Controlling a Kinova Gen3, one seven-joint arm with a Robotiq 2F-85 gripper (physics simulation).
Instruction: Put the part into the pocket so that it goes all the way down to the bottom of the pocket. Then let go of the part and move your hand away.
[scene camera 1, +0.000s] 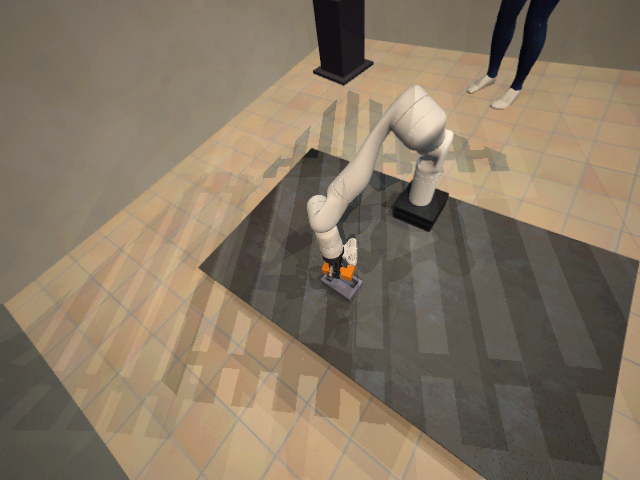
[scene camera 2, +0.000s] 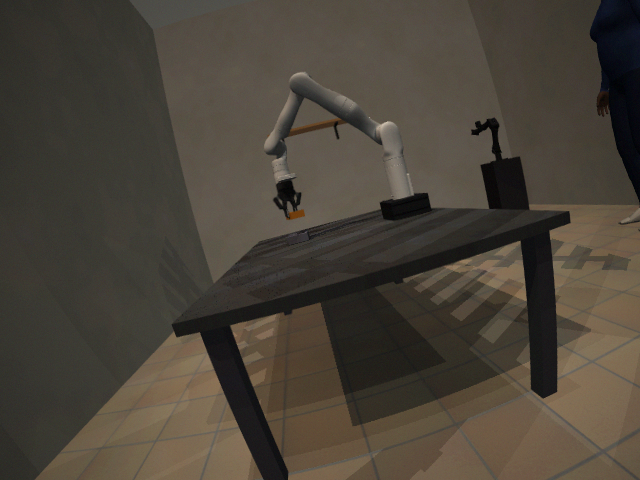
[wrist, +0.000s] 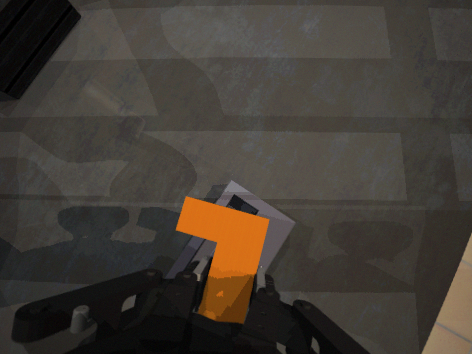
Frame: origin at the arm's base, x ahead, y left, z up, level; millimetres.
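Seen in the pictures: gripper, fingertip midpoint: (scene camera 1: 339, 273) (scene camera 2: 292, 216) (wrist: 231, 273); arm's base, origin of the base link: (scene camera 1: 420, 197) (scene camera 2: 402, 197).
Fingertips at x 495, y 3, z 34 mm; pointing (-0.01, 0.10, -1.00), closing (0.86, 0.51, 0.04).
Offsets run from my fingertips to a thing's top centre.
The part {22 mm up, 10 mm back, 14 mm right} (scene camera 1: 347, 272) (scene camera 2: 296, 214) (wrist: 227, 235) is an orange L-shaped piece. My gripper (scene camera 1: 334, 272) (scene camera 2: 291, 212) (wrist: 231, 273) is shut on its long arm. The short arm sticks out beyond the fingers, to the left in the wrist view. The grey-purple block with the pocket {77 mm down, 4 mm back, 5 mm right} (scene camera 1: 341, 290) (scene camera 2: 298, 238) (wrist: 279, 231) lies on the table beneath. Scene camera 2 shows a gap between part and block. In the wrist view the part's edges are turned relative to the block's edges. The part hides most of the pocket; a dark corner of it shows.
The dark table (scene camera 1: 465, 310) (scene camera 2: 361, 279) carries the black robot base (scene camera 1: 421, 209) (scene camera 2: 405, 206) (wrist: 30, 45). A black pedestal (scene camera 1: 341, 41) (scene camera 2: 504, 183) and a standing person (scene camera 1: 532, 46) (scene camera 2: 620, 77) are beyond the table.
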